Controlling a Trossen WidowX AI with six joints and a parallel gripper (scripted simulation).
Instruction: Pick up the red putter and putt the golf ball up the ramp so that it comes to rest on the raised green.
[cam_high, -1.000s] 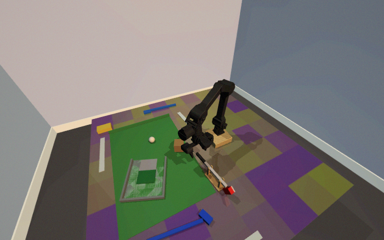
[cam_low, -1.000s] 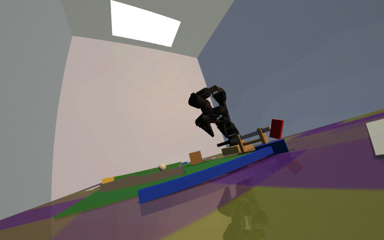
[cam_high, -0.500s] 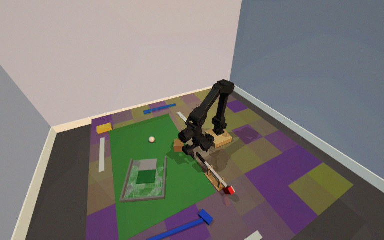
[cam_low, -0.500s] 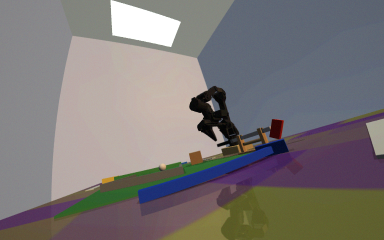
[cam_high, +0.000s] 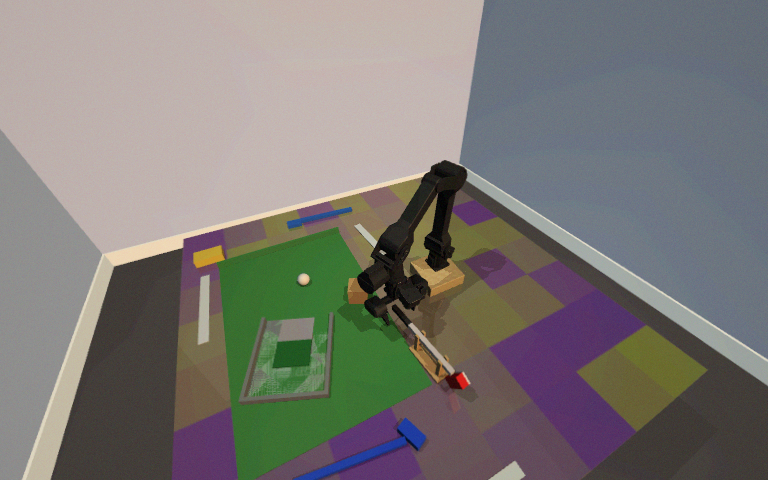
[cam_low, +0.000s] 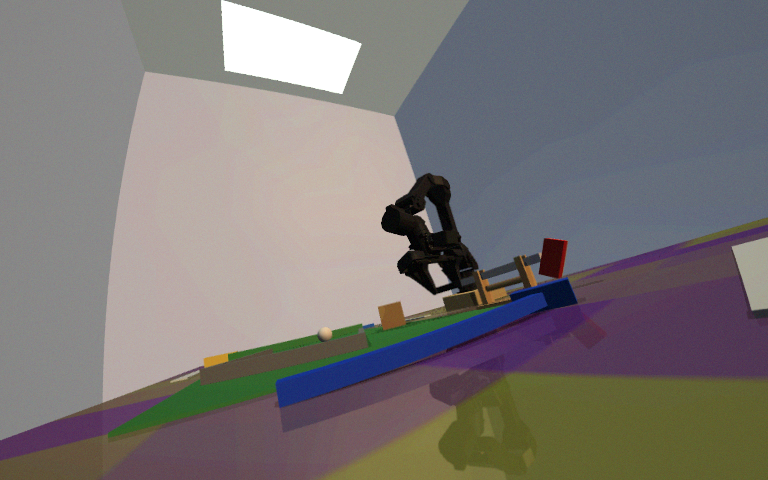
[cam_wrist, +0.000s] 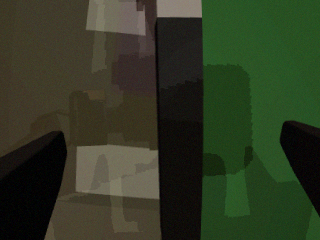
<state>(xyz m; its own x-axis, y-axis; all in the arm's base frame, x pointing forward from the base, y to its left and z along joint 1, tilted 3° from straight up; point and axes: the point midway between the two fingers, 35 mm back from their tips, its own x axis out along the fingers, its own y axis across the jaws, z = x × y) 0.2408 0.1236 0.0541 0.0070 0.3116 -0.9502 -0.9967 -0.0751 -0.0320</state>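
Now: gripper tip 17 cm to the left of the tan block, 6 cm short of it and 2 cm above it. Also, from my gripper tip: red putter (11 cm to the left, 1 cm behind, 1 cm above); green mat (24 cm ahead, 20 cm to the right, 5 cm below); wooden stand (13 cm to the left, 2 cm below, 1 cm behind).
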